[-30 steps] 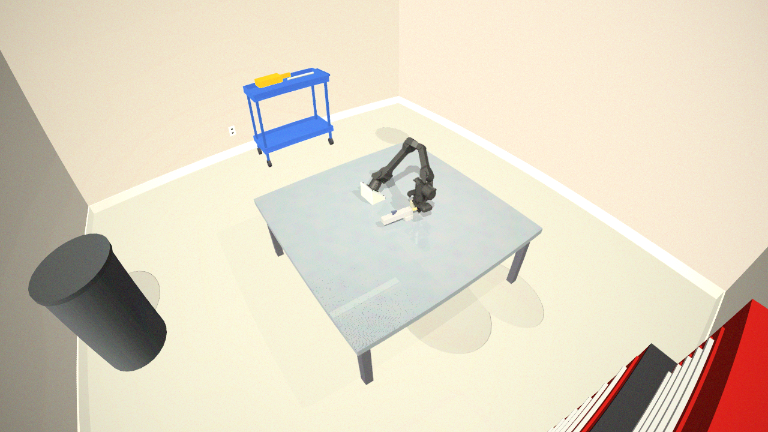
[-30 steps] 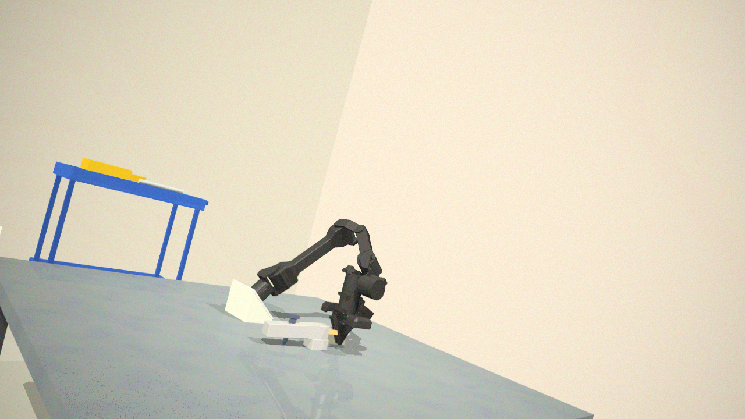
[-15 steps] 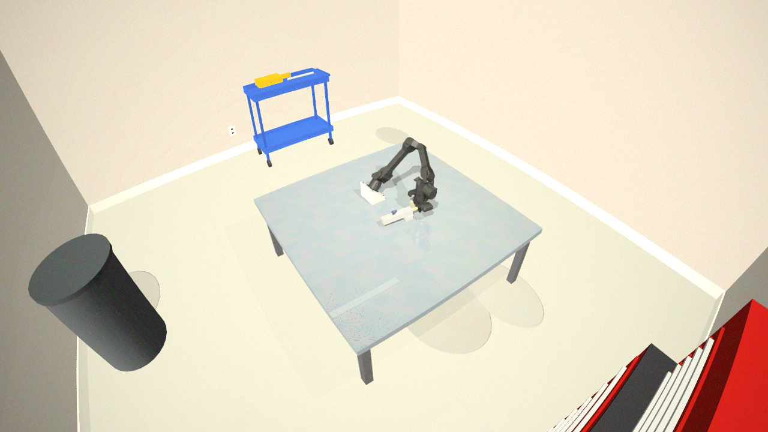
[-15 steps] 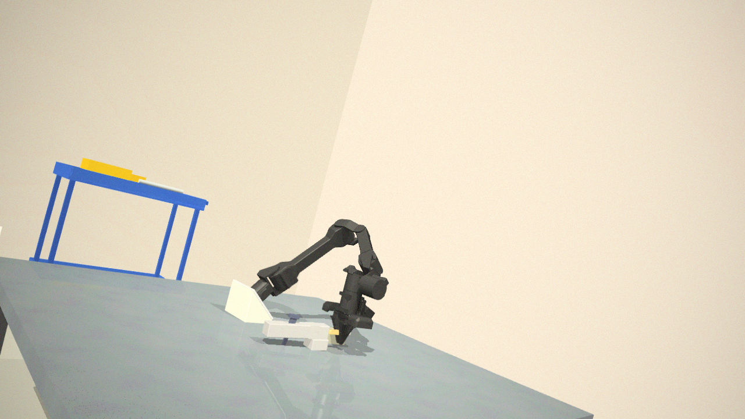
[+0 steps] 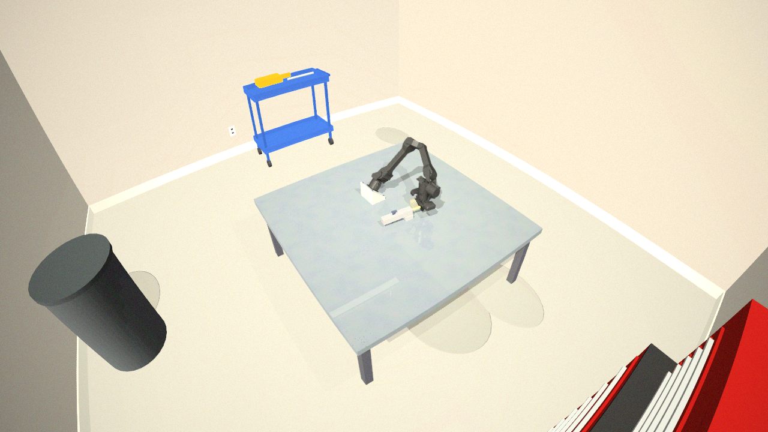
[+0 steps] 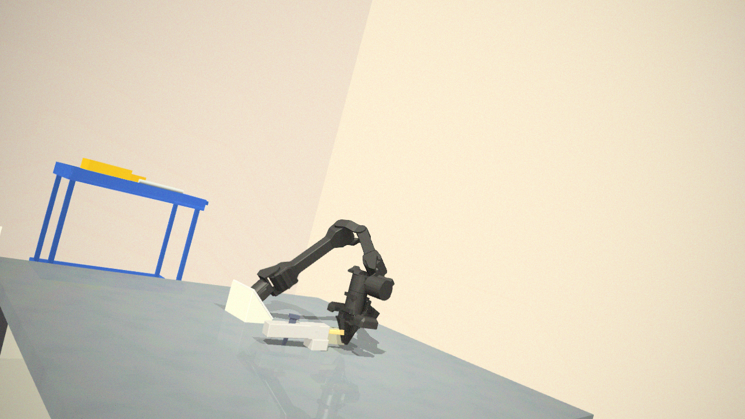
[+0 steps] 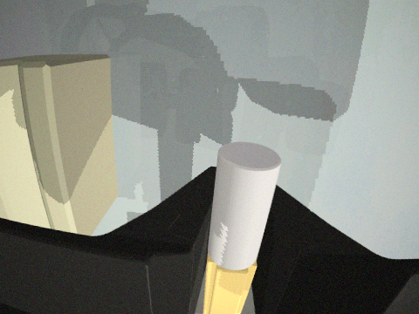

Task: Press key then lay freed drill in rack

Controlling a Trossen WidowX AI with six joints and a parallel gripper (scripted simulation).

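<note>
My gripper tip is 70 mm past the rack and 20 mm to the right of it. Round my gripper tip: drill: 40 mm to the right, 30 mm above; then dark blue key: 20 mm behind, 180 mm to the right, 30 mm above.
</note>
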